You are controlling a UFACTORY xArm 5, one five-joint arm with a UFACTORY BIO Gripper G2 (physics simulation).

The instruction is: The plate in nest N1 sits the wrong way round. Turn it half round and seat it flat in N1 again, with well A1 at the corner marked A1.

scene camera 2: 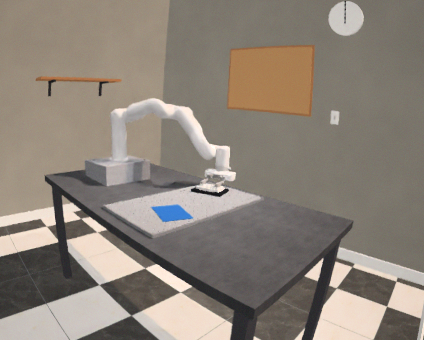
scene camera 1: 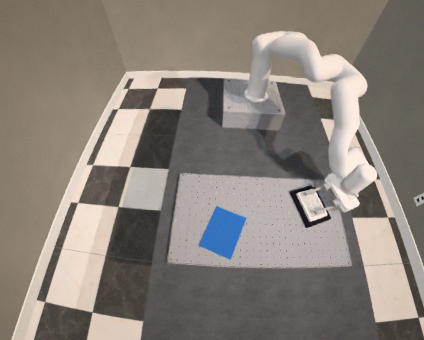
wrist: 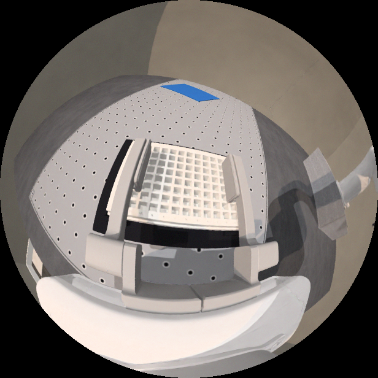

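The white plate (scene camera 1: pixel 306 200) (scene camera 2: pixel 216 188) (wrist: pixel 185 200), a grid of square wells, lies in the black nest (scene camera 1: pixel 301 212) (scene camera 2: pixel 212 193) (wrist: pixel 182 235). Whether it sits fully flat is hard to tell. Small marks run along its near edge in the wrist view, too faint to read. My gripper (scene camera 1: pixel 310 202) (wrist: pixel 186 171) is shut as far as it goes, with nothing between its fingers. The fingers stand apart over the plate's top, inside its outer edges, and hide parts of it. The nest's A1 mark does not show, and well A1 cannot be made out.
The nest stands on a grey perforated board (scene camera 1: pixel 270 240) (scene camera 2: pixel 130 207) (wrist: pixel 100 150). A flat blue rectangle (scene camera 1: pixel 223 233) (scene camera 2: pixel 171 213) (wrist: pixel 192 93) lies on the same board, well apart from the nest. The arm's grey base block (scene camera 1: pixel 252 120) (scene camera 2: pixel 117 172) stands at the back of the dark table (scene camera 2: pixel 270 245).
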